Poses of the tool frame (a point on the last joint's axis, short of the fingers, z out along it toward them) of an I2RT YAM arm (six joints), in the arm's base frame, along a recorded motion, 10 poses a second.
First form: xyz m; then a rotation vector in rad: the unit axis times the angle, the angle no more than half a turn.
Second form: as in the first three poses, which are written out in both.
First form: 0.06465 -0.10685 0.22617 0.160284 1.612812 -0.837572
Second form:
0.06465 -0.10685 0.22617
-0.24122 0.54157 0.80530
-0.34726 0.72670 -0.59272
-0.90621 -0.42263 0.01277

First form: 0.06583 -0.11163 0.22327 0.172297 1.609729 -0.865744
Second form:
0.06583 -0.11163 0.22327
-0.25087 0.55895 0.79034
-0.35125 0.70825 -0.61238
-0.90205 -0.43124 0.01866

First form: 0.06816 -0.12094 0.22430 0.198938 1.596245 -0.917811
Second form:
0.06816 -0.12094 0.22430
-0.26278 0.59438 0.76003
-0.35783 0.67151 -0.64887
-0.89605 -0.44248 0.03623

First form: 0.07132 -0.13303 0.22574 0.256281 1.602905 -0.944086
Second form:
0.07132 -0.13303 0.22574
-0.27799 0.63094 0.72432
-0.32753 0.64659 -0.68894
-0.90302 -0.42875 0.02691

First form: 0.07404 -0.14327 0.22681 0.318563 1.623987 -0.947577
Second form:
0.07404 -0.14327 0.22681
-0.29281 0.65826 0.69351
-0.27988 0.63453 -0.72044
-0.91429 -0.40505 -0.00157

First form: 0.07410 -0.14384 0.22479 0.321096 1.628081 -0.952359
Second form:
0.07410 -0.14384 0.22479
-0.29823 0.65961 0.68991
-0.27808 0.63140 -0.72388
-0.91309 -0.40773 -0.00488

